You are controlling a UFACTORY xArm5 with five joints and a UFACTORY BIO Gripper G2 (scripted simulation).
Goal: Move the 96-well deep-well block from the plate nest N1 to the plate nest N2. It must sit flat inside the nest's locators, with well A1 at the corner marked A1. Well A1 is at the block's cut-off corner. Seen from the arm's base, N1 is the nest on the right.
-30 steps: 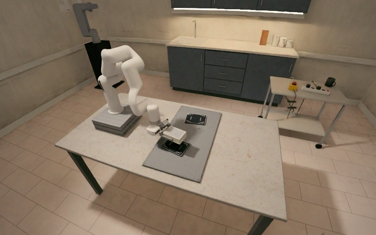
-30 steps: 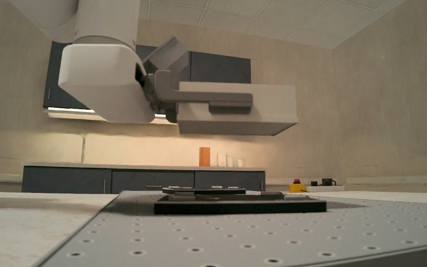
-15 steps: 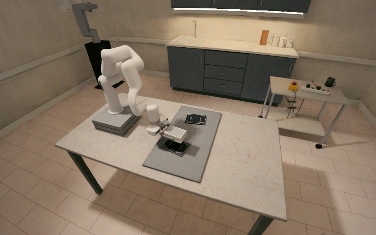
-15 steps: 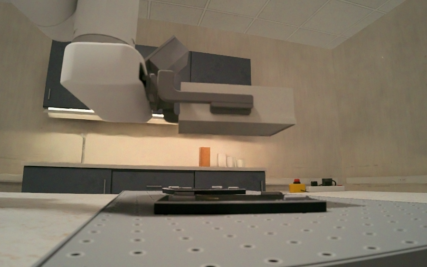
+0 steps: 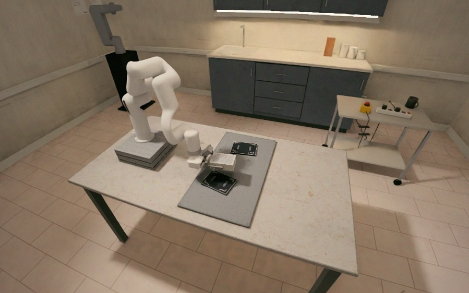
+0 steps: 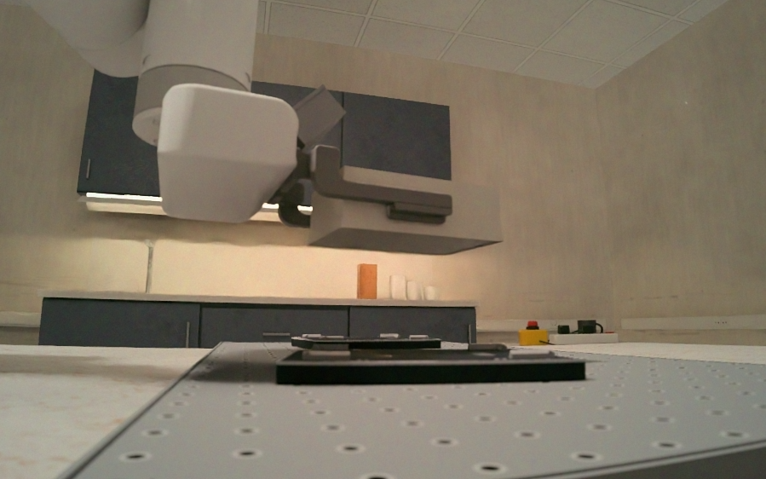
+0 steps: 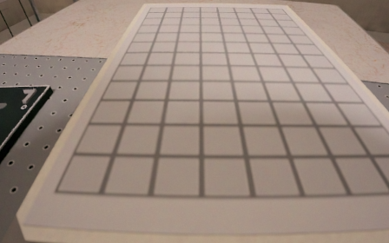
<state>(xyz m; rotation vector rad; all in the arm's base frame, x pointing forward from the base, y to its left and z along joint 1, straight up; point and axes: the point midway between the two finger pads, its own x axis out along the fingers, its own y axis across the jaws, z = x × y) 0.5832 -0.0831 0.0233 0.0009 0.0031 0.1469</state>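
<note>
The A1 mark lies 320 mm to the left of my hand, 100 mm below it and 40 mm behind it. Also, from my hand: black plate nest (100 mm below, 50 mm to the right); then white 96-well deep-well block (10 mm ahead).
</note>
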